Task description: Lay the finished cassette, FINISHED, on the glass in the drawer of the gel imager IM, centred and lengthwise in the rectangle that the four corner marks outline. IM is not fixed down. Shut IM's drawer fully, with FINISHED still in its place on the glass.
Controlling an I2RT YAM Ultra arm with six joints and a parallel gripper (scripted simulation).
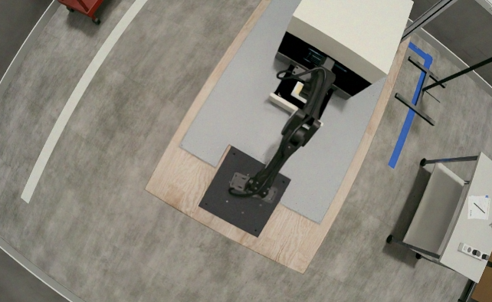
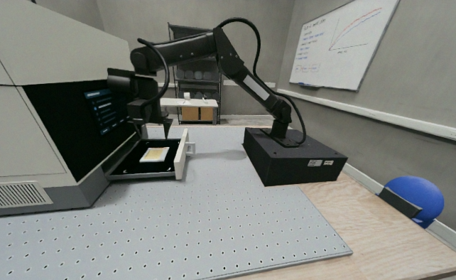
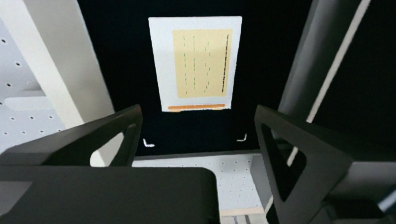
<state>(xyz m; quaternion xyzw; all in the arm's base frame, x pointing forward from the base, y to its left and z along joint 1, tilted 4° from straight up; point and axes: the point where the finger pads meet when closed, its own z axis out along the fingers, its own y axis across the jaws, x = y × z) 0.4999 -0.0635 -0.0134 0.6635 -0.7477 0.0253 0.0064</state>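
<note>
Now: the drawer 6 cm below my hand and 1 cm ahead of it. From my hand the other things lie so: finished cassette: 7 cm below, 1 cm ahead.
</note>
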